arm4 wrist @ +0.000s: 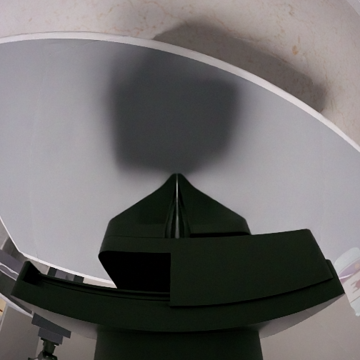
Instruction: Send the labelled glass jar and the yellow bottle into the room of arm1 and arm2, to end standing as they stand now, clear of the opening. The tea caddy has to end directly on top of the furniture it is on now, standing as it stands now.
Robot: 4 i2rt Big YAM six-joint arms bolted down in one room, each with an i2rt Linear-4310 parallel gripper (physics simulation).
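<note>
My arm4 gripper points down over a grey table top with a white edge. Its fingertips meet at the middle of the view, and grey surface shows through the thin slit behind them, with no object between them. The labelled glass jar shows partly at the right edge of the view, to the right of the gripper body; it is clear, with pinkish marks. The yellow bottle and the tea caddy do not show in this view. The grippers of arm1, arm2 and arm3 cannot be made out.
A soft dark shadow lies on the table top ahead of the fingertips. Beyond the curved-looking table edge is a beige speckled floor. A small dark jointed device shows at the lower left, with parts of grey structures near the left edge.
</note>
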